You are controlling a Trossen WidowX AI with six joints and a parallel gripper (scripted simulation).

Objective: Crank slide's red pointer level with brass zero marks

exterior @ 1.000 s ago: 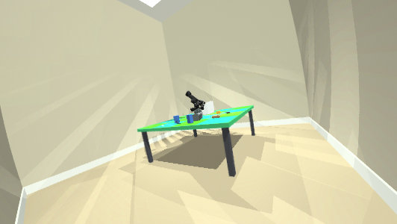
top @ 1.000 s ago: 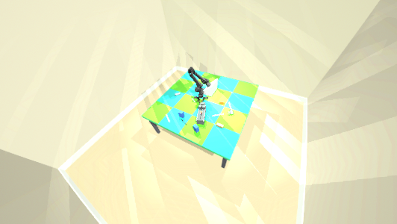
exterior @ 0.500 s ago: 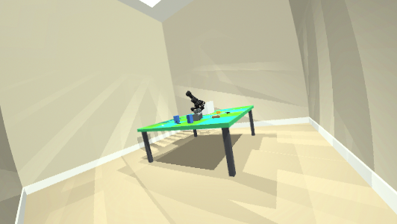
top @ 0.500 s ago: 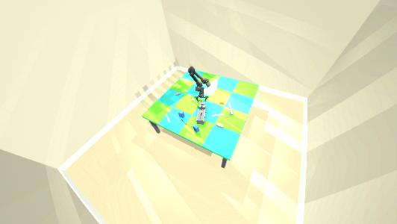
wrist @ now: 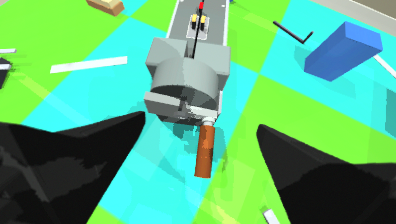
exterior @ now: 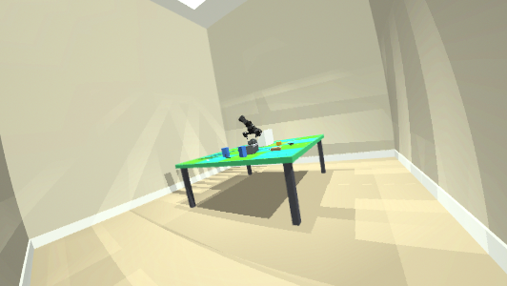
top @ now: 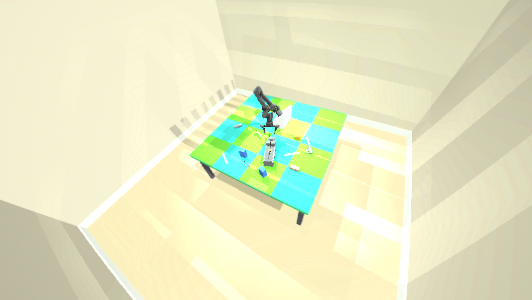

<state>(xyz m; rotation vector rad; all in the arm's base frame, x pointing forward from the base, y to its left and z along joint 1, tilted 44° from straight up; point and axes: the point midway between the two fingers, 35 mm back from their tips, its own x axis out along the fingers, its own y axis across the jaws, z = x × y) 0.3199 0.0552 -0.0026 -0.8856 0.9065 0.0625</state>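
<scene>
Now: gripper tip 1 cm past the crank handle, 1 cm to the left of it and 4 cm above it. Also, from my gripper tip: red pointer: 17 cm ahead, 9 cm to the left, 4 cm below; orange piece: 18 cm behind, 22 cm to the left, 10 cm below; black L-shaped key: 33 cm ahead, 9 cm to the right, 11 cm below.
</scene>
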